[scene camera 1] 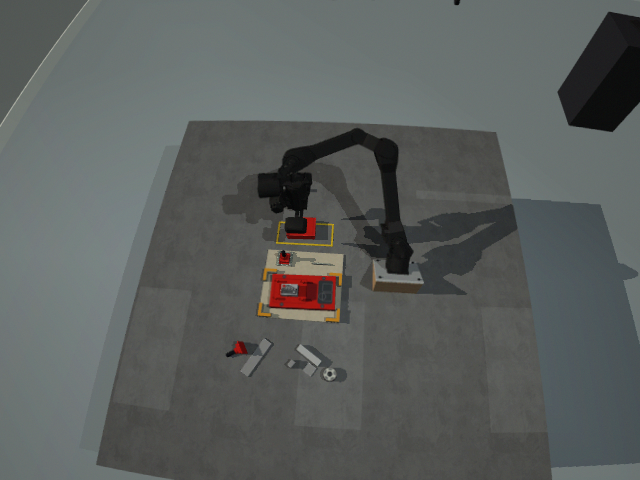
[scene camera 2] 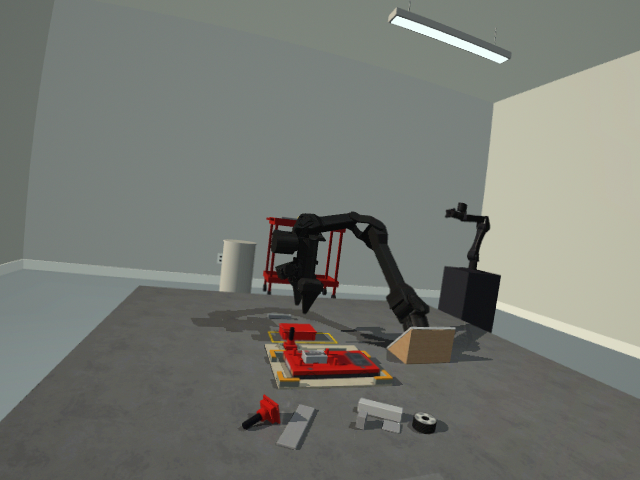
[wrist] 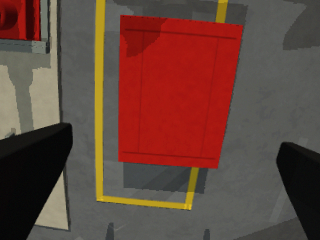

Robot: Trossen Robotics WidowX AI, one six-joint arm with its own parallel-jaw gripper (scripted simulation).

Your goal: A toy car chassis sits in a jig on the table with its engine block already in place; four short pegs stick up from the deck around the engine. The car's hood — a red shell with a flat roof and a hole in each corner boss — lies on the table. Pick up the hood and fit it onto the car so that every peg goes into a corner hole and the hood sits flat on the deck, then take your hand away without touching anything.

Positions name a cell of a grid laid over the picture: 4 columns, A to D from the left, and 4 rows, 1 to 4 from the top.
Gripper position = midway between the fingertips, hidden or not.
The gripper (scene camera 2: B3) is open, holding nothing. Also in view: a red hood (wrist: C2).
The gripper also shows in scene camera 1 (scene camera 1: B2) and in the wrist view (wrist: C3).
